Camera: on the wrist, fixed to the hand. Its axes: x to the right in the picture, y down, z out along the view.
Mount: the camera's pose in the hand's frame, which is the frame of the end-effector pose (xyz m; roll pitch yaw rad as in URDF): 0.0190 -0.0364 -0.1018 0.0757 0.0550 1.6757
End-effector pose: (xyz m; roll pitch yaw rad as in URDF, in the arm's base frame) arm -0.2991 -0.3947 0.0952 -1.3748 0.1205 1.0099
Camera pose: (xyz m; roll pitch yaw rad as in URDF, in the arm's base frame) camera -0.1975 -0.4340 0.1087 1.0813 1.3054 -2.6923
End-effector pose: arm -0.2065 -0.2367 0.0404 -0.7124 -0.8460 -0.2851
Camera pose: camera -0.1826 -0.3417 0.0193 -0.9003 0.5659 0.7266
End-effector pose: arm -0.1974 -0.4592 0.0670 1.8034 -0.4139 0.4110
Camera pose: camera -0.2200 -0.3518 0.0637 -1.8167 -1.0240 -2.3865
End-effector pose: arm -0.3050 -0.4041 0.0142 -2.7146 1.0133 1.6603
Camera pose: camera -0.3051 -0.3022 0.0551 2.1592 0.1026 -0.2828
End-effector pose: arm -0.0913 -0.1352 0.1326 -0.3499 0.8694 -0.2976
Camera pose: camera -0.1606 -0.1862 0.0644 0.9946 0.1740 1.6550
